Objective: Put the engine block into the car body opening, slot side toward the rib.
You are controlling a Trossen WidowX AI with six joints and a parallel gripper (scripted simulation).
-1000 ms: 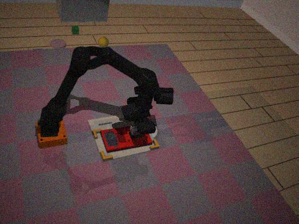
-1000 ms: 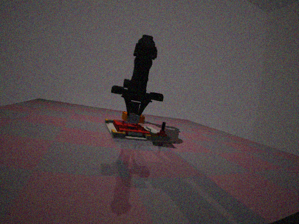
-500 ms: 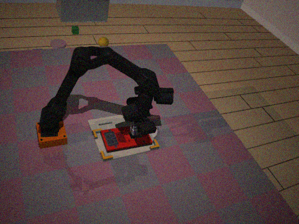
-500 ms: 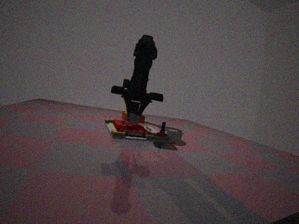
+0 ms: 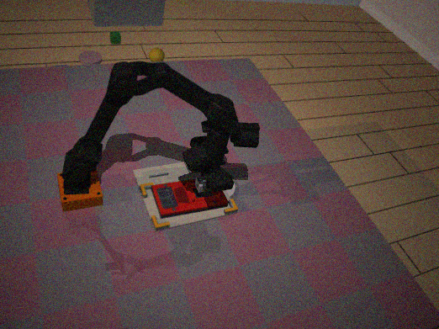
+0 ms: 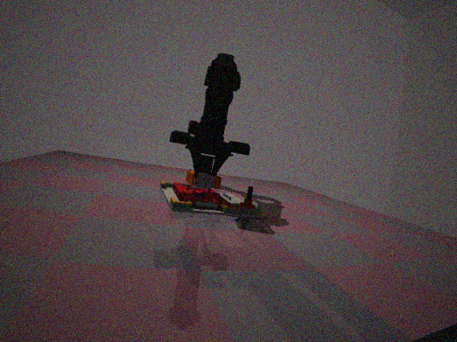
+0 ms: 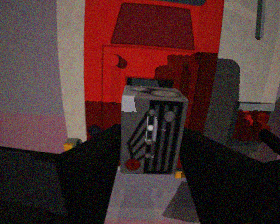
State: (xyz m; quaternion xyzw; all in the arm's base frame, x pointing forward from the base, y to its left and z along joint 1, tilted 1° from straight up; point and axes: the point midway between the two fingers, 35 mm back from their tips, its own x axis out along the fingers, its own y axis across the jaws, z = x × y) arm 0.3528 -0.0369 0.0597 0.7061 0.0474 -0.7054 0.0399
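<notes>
My gripper tip is now 12 cm to the right of the black upright stick and 3 cm above it. The rest, counted from my gripper tip: grey ribbed engine block 1 cm below.
</notes>
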